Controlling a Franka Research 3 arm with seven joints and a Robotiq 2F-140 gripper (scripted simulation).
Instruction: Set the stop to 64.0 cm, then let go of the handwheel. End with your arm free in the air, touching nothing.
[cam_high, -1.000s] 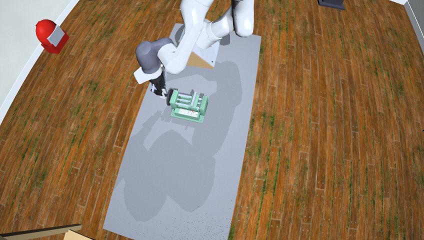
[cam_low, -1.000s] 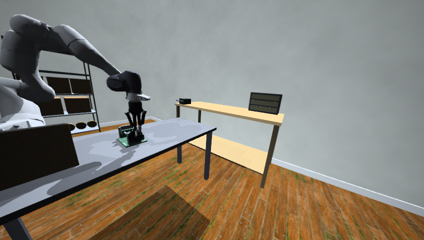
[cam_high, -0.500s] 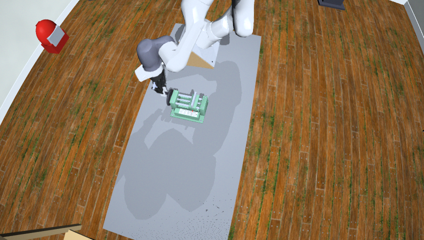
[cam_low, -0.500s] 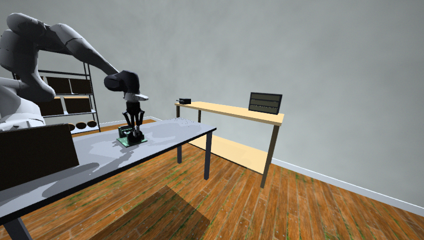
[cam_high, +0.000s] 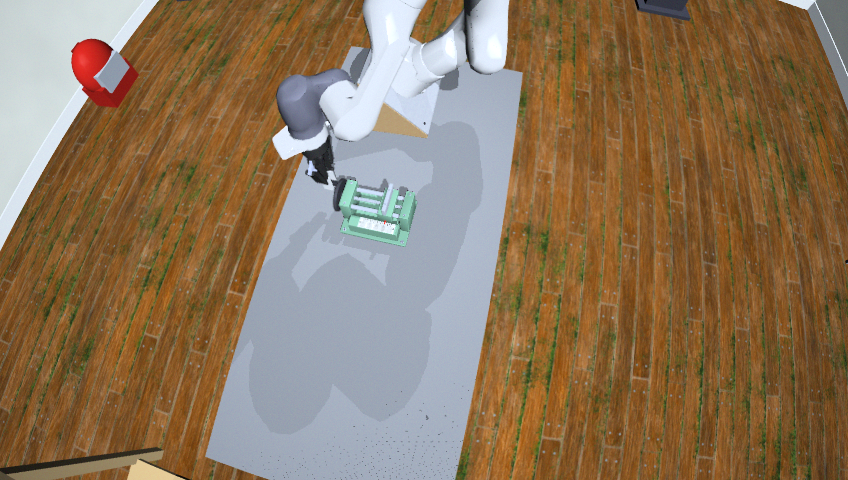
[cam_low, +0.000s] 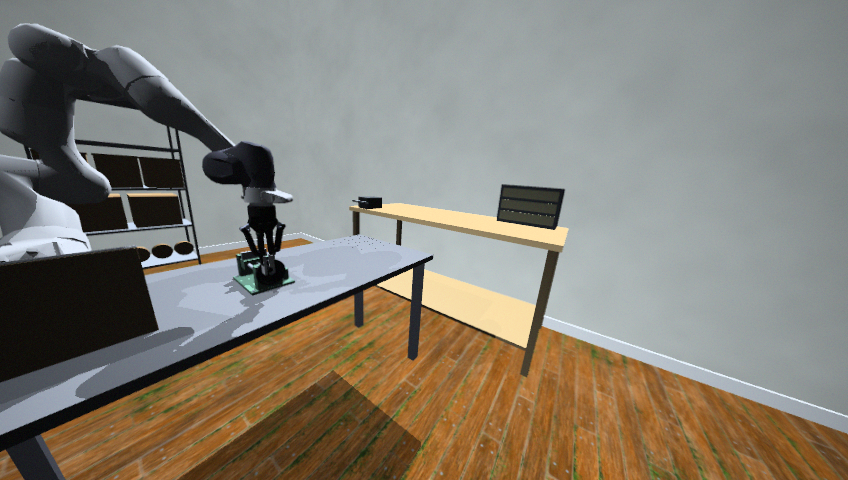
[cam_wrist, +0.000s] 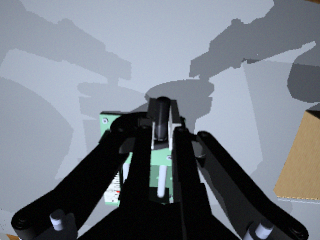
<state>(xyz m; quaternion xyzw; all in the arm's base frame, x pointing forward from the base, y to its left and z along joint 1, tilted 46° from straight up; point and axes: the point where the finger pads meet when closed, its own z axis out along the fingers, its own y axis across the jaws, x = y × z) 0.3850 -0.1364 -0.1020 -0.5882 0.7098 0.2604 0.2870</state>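
The dark handwheel lies 10 mm ahead of my hand, 20 mm to the left of it and 20 mm below it. Round my hand: stop carriage: 60 mm ahead, 170 mm to the left, 30 mm below.
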